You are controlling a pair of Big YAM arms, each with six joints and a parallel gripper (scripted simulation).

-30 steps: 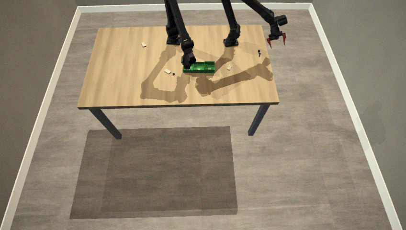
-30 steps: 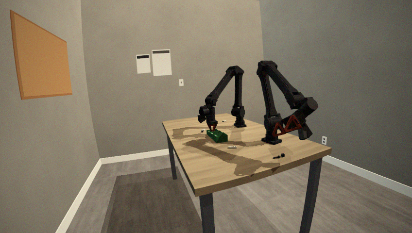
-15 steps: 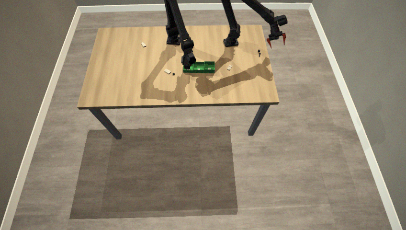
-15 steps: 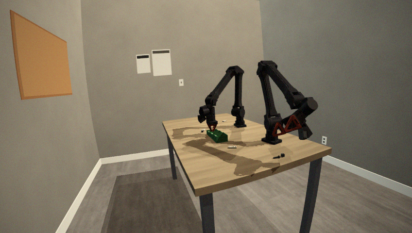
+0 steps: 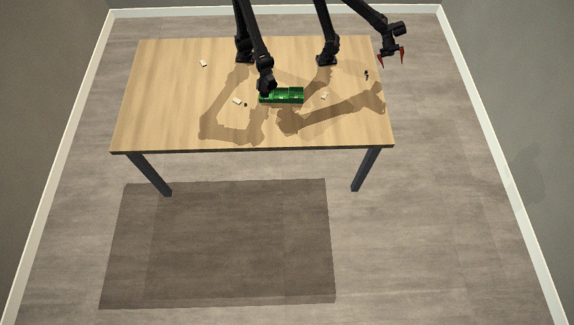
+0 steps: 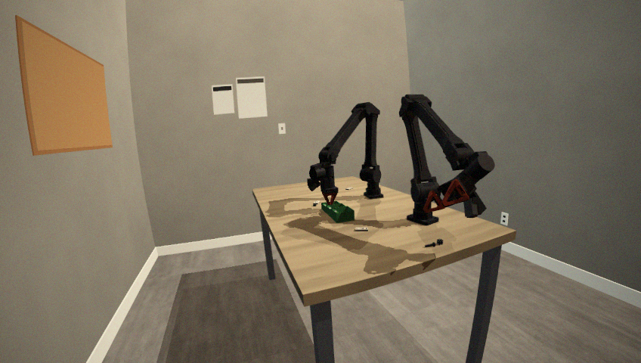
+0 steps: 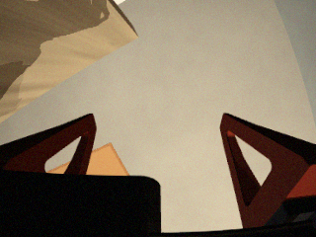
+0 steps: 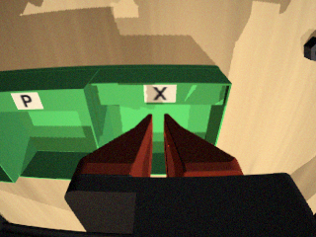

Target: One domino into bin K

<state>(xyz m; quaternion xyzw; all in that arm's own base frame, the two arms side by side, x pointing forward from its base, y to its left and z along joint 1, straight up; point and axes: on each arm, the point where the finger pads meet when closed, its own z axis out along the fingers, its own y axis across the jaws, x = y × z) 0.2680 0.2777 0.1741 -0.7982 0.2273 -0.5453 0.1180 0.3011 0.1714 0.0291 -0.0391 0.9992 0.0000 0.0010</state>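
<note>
My right hand is 80 mm to the right of the green bin tray, 10 mm past it and 10 mm above it. Also, from my right hand: black bolt 590 mm to the left, 180 mm behind, 20 mm below; black nut 120 mm to the right, 50 mm ahead, 20 mm below.
</note>
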